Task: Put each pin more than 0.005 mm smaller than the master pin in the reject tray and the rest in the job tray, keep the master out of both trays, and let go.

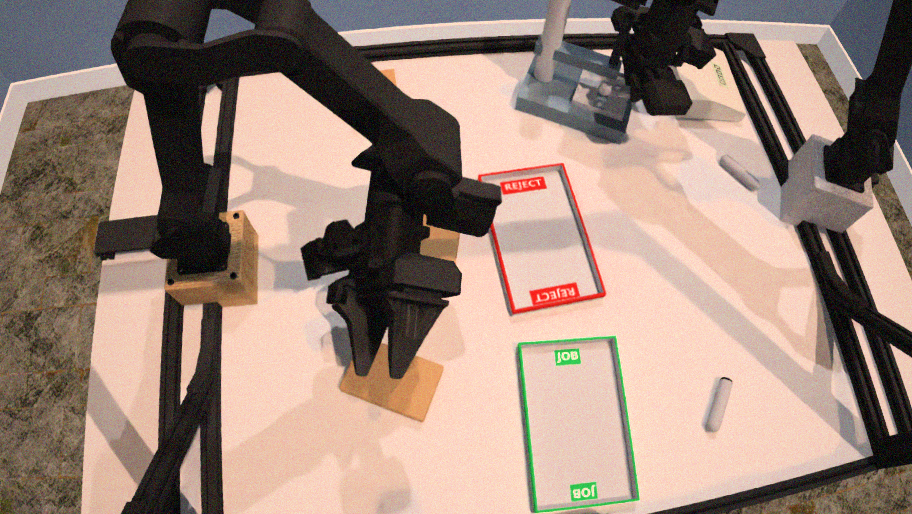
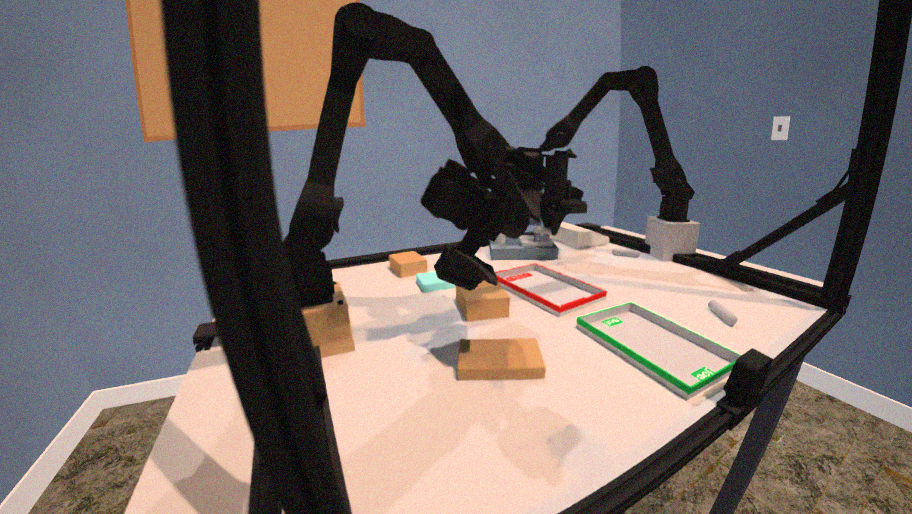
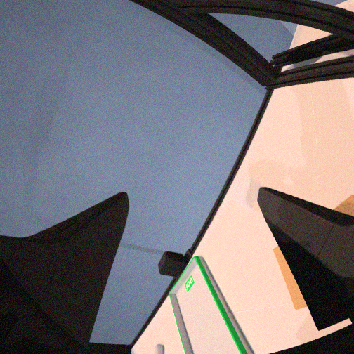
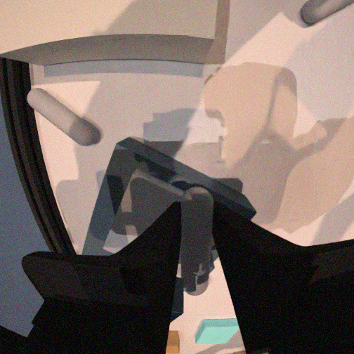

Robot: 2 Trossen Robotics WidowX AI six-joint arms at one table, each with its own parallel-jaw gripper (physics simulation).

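Places are measured from the left arm's base along level axes (x ahead, y left, z up), in metres.
Pixels of known places: left gripper, fingertip midpoint: [image 1: 377, 377] [image 2: 514, 252]; right gripper, fingertip midpoint: [image 1: 631, 95] [image 2: 551, 234]; left arm's base, link origin: [image 1: 203, 248] [image 2: 309, 297]; right arm's base, link origin: [image 1: 843, 169] [image 2: 673, 219].
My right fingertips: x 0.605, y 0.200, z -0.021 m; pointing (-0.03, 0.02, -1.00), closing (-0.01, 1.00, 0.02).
Note:
For each thing: its top centre in the pictures, then the offset to it from my right fingertips. "spot": a spot on its surface instead.
- pin with a dark end, top centre: [image 1: 723, 402] [image 2: 723, 307] 0.014 m ahead, 0.457 m right, 0.033 m down
- green JOB tray, top centre: [image 1: 578, 420] [image 2: 655, 335] 0.176 m back, 0.447 m right, 0.034 m down
- pin, top centre: [image 1: 742, 169] [image 2: 626, 249] 0.163 m ahead, 0.121 m right, 0.033 m down
- red REJECT tray, top centre: [image 1: 540, 232] [image 2: 545, 281] 0.177 m back, 0.196 m right, 0.034 m down
- beige box, surface spot: [image 2: 577, 236] spot: 0.093 m ahead, 0.004 m right, 0.015 m down
- teal block, top centre: [image 2: 443, 275] 0.338 m back, 0.063 m right, 0.035 m down
My right gripper [image 1: 615, 60] [image 2: 549, 223] [image 4: 194, 207] is shut on a grey pin [image 4: 196, 235], held over the blue-grey fixture [image 1: 562, 119] [image 2: 523, 252] [image 4: 227, 194]. My left gripper [image 1: 379, 375] [image 2: 480, 280] [image 3: 194, 196] is open and empty above a wooden block. A pin with a dark end [image 1: 718, 405] [image 2: 722, 312] lies right of the green JOB tray [image 1: 526, 415] [image 2: 632, 355] [image 3: 220, 302]. Another pin [image 1: 738, 172] [image 2: 625, 253] lies near the right rail. One more pin [image 4: 65, 117] lies beyond the fixture. The red REJECT tray [image 1: 554, 294] [image 2: 582, 302] holds no pin.
A beige box [image 2: 577, 236] [image 4: 130, 49] stands behind the fixture. Wooden blocks [image 1: 392, 389] [image 2: 501, 363] [image 2: 483, 305] [image 2: 408, 263] and a teal block [image 2: 434, 280] [image 4: 216, 331] lie on the table. Black rails line the table's edges.

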